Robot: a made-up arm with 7 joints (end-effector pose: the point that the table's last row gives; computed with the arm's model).
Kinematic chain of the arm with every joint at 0, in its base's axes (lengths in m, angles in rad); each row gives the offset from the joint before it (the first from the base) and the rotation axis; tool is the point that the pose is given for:
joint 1: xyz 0 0 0.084 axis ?
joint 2: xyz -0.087 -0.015 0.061 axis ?
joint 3: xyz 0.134 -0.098 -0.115 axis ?
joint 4: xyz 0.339 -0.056 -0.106 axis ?
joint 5: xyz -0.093 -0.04 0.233 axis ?
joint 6: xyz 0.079 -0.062 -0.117 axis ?
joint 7: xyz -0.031 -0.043 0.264 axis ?
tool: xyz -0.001 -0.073 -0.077
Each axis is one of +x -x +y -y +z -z.
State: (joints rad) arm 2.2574 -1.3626 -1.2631 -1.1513 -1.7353 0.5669 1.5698
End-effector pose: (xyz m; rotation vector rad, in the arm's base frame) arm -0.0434 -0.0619 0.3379 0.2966 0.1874 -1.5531
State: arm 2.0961 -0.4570 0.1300 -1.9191 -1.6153 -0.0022 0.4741
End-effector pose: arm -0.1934 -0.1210 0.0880 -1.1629 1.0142 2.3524
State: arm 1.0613 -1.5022 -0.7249 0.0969 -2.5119 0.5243 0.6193
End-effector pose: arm 0.1655 -0.1618 0.5088 -0.2249 2.1169 -1.9459
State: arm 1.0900 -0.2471 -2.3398 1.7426 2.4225 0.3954 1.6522
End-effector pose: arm -0.4659 0.2325 0.3883 0.6813 0.5165 -1.8475
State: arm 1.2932 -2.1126 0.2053 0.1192 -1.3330 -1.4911 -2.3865
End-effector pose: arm 0.1770 -0.3726 0.4861 1.4171 -1.2965 1.4264
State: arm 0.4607 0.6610 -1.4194 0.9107 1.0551 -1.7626 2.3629
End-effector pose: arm -0.2867 -0.3069 0.1538 2.0066 -1.6936 -0.7211
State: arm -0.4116 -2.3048 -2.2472 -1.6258 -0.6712 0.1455 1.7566
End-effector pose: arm -0.1853 0.0160 0.3032 -0.8167 -0.4125 2.7848
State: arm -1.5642 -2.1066 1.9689 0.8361 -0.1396 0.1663 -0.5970
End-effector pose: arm 0.3327 0.0648 0.7419 -1.4588 0.0600 -0.7331
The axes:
joint 1: -z
joint 2: +x
joint 3: +y
joint 4: +z
joint 5: -y
joint 6: -z
joint 7: +z

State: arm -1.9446 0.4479 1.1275 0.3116 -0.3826 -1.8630 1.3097
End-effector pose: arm -0.1289 0.3253 -0.3095 -1.1810 -0.8559 -0.2990
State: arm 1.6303 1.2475 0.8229 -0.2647 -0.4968 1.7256 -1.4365
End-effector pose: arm 0.1409 -0.3971 -0.0633 0.2048 -1.8920 1.6472
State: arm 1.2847 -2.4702 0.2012 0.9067 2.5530 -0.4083 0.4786
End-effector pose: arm 0.4211 -0.3137 0.4725 -0.5807 0.1652 1.5611
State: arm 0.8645 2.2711 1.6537 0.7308 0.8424 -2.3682 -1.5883
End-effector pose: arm 0.6574 0.1394 0.2912 2.0014 -1.9218 1.1409
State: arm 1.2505 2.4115 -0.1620 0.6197 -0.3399 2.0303 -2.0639
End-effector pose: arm 0.1487 -0.3668 -0.0240 -0.9924 -2.1783 0.9367
